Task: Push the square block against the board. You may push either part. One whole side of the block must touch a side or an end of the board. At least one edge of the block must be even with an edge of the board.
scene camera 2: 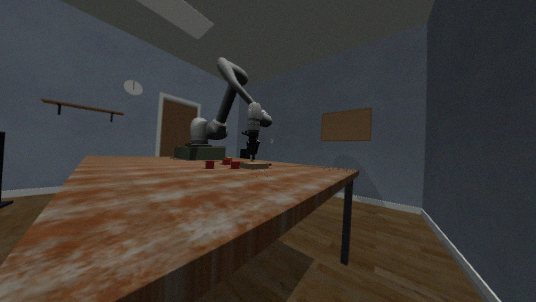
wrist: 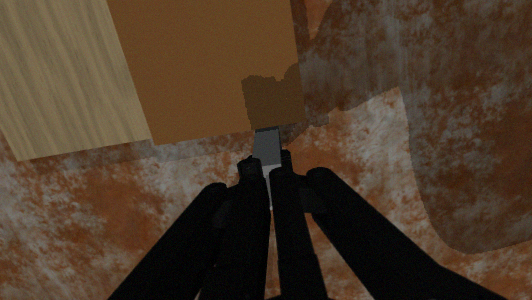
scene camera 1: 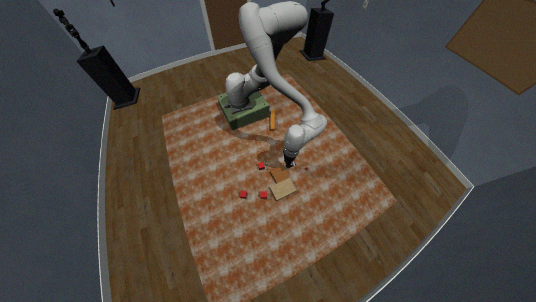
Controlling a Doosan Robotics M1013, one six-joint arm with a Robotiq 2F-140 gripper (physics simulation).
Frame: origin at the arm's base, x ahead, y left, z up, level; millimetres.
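Seen in the pictures: gripper, fingertip midpoint: (wrist: 269, 141) (scene camera 1: 286, 168); arm's base at its link origin: (scene camera 2: 199, 146) (scene camera 1: 240, 104).
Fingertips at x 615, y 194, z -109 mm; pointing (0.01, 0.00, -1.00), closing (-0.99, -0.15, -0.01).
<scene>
Pixels of each thing's top centre, then the offset from my fingertips to it.
- square block at its top centre: (wrist: 209, 54) (scene camera 1: 280, 174) dz +18, dx +34, dy -63 mm
- board at its top centre: (wrist: 33, 35) (scene camera 2: 254, 163) (scene camera 1: 283, 188) dz +18, dx +139, dy -77 mm
- tiny red piece at its top centre: (scene camera 1: 307, 168) dz +4, dx +44, dy +142 mm
- orange bar at its top centre: (scene camera 1: 272, 118) dz +19, dx -459, dy +42 mm
The square block (scene camera 1: 278, 174) (wrist: 210, 60), orange-brown, lies flat with one side along a side of the board (scene camera 1: 283, 189) (scene camera 2: 255, 165) (wrist: 65, 75), which is pale wood. No gap shows between them in the wrist view. There the block's lower edge stands very slightly beyond the board's lower edge, nearly even with it. My gripper (scene camera 1: 290, 165) (scene camera 2: 252, 159) (wrist: 269, 141) is shut and empty, low over the table. Its tips are at the block's lower edge in the wrist view, near that edge's right end, seemingly touching. The block is not clearly visible in scene camera 2.
Red cubes (scene camera 1: 261, 165) (scene camera 1: 243, 194) (scene camera 1: 263, 194) lie left of the two parts in scene camera 1. A tiny red piece (scene camera 1: 307, 168) lies right of the gripper. An orange bar (scene camera 1: 272, 120) lies beside the green robot base (scene camera 1: 249, 116).
</scene>
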